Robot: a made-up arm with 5 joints.
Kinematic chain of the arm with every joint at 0, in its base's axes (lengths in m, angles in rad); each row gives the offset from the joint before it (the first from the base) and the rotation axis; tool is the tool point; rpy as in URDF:
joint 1: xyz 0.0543 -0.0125 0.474 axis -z
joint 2: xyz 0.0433 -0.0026 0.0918 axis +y
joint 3: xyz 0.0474 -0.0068 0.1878 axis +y
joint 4: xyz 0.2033 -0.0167 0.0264 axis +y
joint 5: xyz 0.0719 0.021 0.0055 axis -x
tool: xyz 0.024 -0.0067 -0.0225 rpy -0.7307 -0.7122 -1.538
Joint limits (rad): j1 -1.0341..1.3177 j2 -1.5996..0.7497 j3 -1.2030..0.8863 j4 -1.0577..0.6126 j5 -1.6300..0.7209
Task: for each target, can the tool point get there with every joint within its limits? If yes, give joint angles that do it. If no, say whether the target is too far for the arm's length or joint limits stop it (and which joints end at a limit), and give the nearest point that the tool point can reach.
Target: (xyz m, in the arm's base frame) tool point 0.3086 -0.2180 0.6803
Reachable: yes | joints 0.6476 -0.2904 0.7034 -0.3683 -0.0589
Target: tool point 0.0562 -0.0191 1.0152
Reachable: yes | joints 0.9577 -0.8680 -0.3746 -0.1414 -0.4140
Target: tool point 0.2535 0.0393 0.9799
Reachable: yes | joints -0.2589 -0.4449 -0.3400 -0.0836 -0.4663
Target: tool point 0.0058 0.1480 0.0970
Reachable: no: joint limits stop it (at a limit: joint 1, joint 2, joint 3, joint 5) | nearest point 0.1375 0.1621 0.3742 | short by 0.307 m
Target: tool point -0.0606 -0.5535 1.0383
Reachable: no: too far | nearest point 0.1266 -0.3917 0.9235 | short by 0.273 m
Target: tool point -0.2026 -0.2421 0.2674
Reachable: no: joint limits stop it (at a limit: joint 1, joint 2, joint 3, joint 5) | nearest point 0.0779 -0.2035 0.3744 | short by 0.303 m
